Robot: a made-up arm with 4 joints.
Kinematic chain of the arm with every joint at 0, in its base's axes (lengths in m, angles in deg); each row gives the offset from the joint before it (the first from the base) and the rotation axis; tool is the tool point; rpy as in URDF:
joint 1: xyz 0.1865 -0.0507 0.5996 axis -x
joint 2: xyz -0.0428 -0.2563 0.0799 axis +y
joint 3: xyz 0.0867 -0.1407 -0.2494 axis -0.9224 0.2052 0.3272
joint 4: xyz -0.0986 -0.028 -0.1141 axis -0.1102 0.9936 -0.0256
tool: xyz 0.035 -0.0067 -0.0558 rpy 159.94 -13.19 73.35
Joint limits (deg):
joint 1: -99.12..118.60
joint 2: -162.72..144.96
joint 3: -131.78..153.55
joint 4: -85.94..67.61
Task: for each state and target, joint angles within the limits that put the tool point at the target. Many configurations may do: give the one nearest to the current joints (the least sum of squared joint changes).
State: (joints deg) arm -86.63 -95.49 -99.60 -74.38
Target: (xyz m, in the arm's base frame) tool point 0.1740 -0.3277 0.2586
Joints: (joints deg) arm -99.12 -138.56 -131.22 -55.61
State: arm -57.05 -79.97 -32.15 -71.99
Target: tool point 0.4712 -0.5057 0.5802
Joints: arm -34.82 -106.96 -21.62 -65.30
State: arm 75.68 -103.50 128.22 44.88
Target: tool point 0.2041 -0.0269 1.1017
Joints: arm 72.40 -83.46 143.14 44.44
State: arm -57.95 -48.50 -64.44 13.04
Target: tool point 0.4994 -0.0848 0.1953
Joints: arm -60.81 -52.65 -19.11 15.29
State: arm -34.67 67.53 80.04 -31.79
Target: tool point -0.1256 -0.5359 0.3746
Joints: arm -22.66 82.39 63.71 -40.23
